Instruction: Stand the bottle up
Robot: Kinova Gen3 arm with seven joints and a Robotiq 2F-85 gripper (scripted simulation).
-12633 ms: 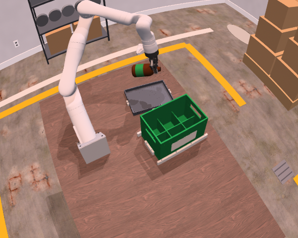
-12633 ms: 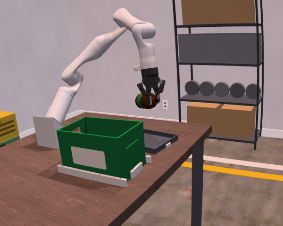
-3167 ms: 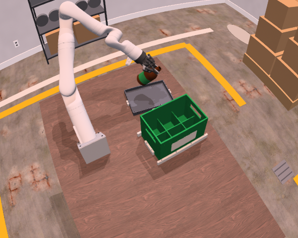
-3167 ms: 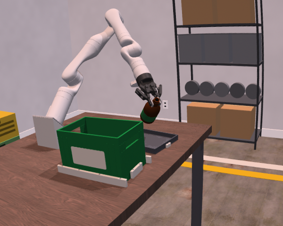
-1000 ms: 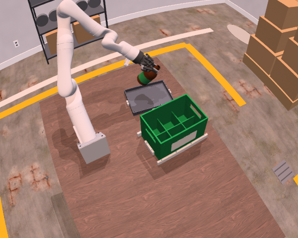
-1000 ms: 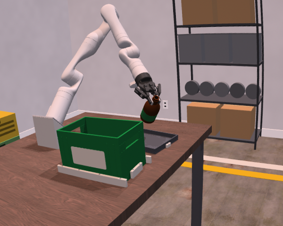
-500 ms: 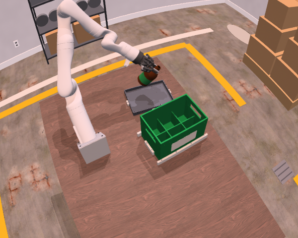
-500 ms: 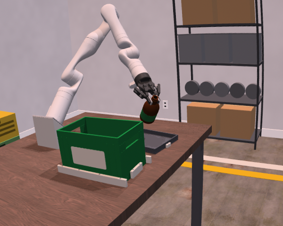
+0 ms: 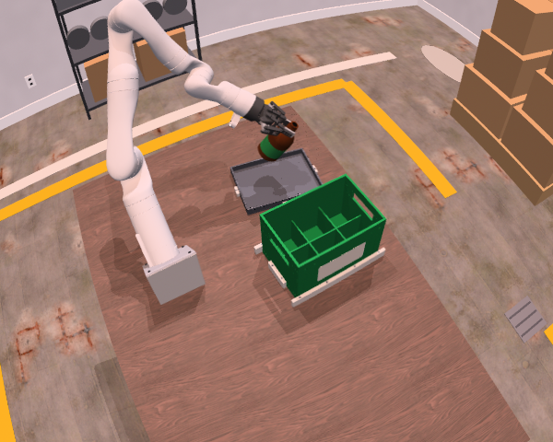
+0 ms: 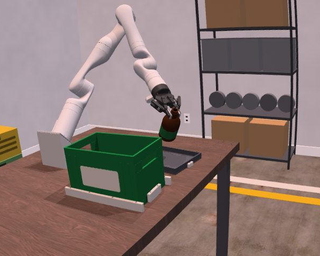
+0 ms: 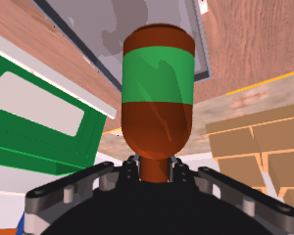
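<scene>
The bottle is 20 mm behind my hand, 10 mm to the left of it and 40 mm below it. The rest, counted from my hand: green crate 40 mm behind, 320 mm to the right, 120 mm below; dark grey tray 50 mm behind, 10 mm to the right, 190 mm below.
</scene>
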